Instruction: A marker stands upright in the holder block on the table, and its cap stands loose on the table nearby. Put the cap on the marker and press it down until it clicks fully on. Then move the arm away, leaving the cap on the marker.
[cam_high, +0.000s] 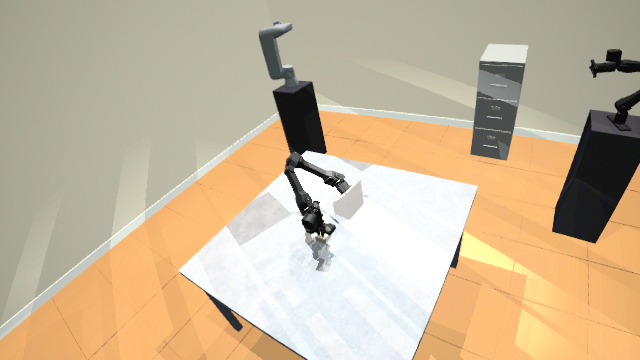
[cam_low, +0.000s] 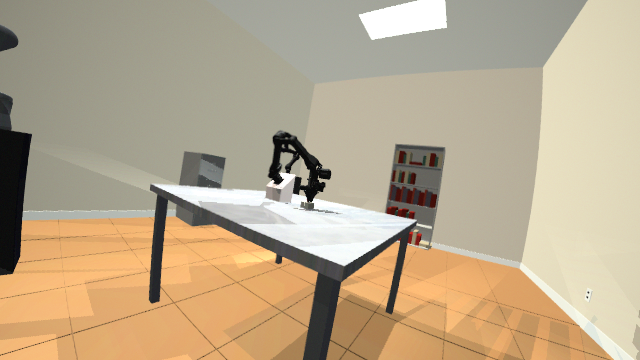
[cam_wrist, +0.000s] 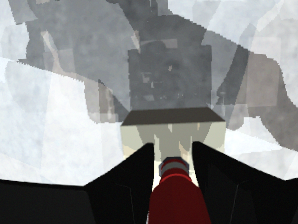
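My gripper tip is now 2 cm past the red marker cap and 5 cm below it. Also, from my gripper tip: holder block 1 cm behind, 2 cm below.
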